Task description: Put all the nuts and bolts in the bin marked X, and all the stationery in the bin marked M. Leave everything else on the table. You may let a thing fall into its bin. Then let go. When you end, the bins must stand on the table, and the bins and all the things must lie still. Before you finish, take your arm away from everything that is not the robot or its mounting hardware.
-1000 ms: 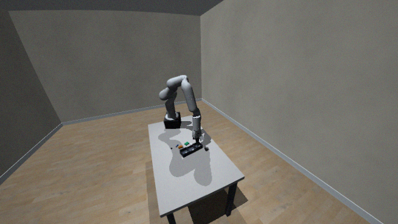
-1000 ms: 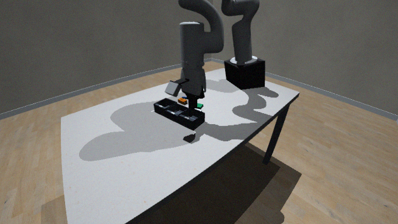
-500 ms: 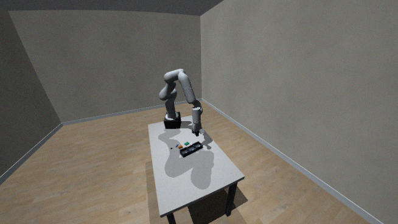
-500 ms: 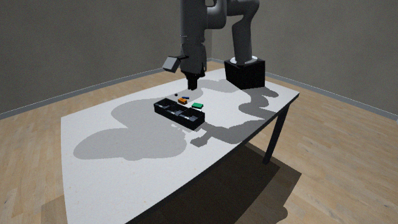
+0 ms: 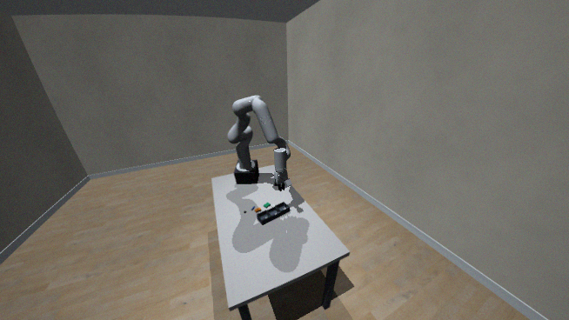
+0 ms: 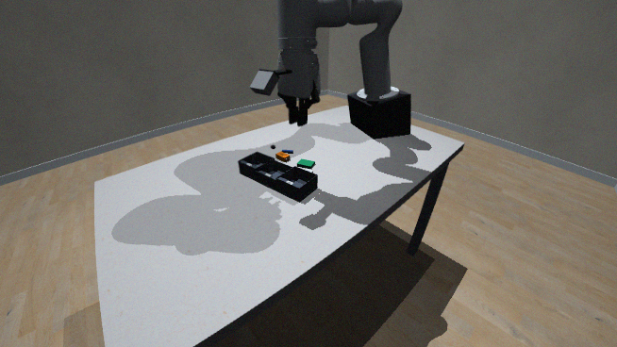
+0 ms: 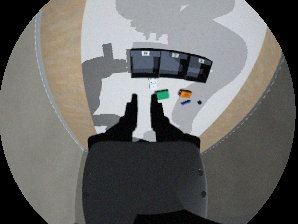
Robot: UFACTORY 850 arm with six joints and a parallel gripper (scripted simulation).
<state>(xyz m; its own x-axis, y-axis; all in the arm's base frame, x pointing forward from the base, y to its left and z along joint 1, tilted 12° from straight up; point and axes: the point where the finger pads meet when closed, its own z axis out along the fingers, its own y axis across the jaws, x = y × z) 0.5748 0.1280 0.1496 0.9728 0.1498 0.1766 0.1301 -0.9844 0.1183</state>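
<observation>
Right now the dark piece is 120 mm behind my hand, 280 mm to the right of it and 220 mm below it. Round my hand: white piece (70 mm behind, 40 mm to the right, 210 mm below); then orange block (90 mm behind, 170 mm to the right, 210 mm below); then green block (110 mm behind, 90 mm to the right, 210 mm below).
</observation>
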